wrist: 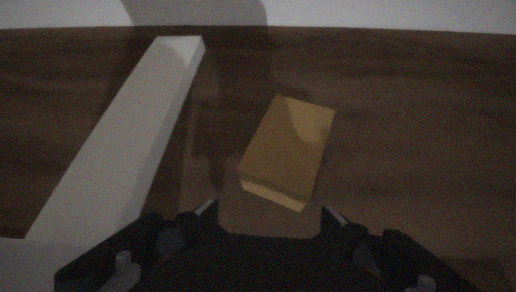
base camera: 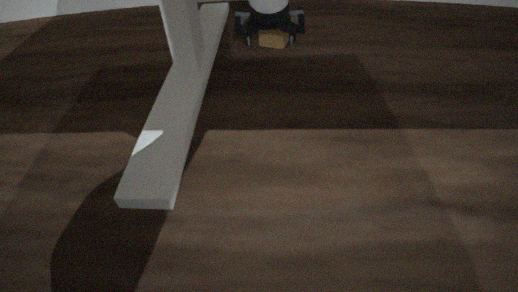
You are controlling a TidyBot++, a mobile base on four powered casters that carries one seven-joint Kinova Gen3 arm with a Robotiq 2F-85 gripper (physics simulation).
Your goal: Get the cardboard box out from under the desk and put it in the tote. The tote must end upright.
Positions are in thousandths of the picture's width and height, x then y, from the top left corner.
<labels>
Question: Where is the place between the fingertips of the gripper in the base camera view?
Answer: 522, 146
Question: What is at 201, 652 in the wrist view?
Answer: A white desk.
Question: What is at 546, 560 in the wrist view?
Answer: A tan cardboard box.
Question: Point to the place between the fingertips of the gripper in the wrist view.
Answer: At 520, 735
</labels>
